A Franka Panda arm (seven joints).
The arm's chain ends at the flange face. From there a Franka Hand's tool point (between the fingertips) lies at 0.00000 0.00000 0.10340 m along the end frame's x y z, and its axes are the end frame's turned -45 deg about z.
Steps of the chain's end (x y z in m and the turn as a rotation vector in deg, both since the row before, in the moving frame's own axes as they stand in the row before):
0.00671, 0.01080, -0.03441, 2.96, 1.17, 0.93
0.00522, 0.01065, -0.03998, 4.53, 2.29, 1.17
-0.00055, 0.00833, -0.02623, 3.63, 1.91, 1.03
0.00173, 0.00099, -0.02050, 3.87, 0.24, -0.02
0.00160, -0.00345, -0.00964, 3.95, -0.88, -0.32
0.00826, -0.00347, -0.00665, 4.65, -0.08, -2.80
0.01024, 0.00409, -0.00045, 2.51, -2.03, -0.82
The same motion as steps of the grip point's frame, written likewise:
0.00239, 0.01014, -0.03457, 1.27, 2.92, 0.93
0.00488, 0.00846, -0.04039, 1.58, 4.82, 1.17
0.00080, 0.00337, -0.02649, 1.22, 3.92, 1.03
0.00576, -0.00271, -0.02074, 2.57, 2.91, -0.02
0.00747, -0.00748, -0.00990, 3.42, 2.17, -0.32
0.01397, -0.00278, -0.00699, 3.34, 3.23, -2.80
0.00492, 0.00434, -0.00061, 3.21, 0.34, -0.82

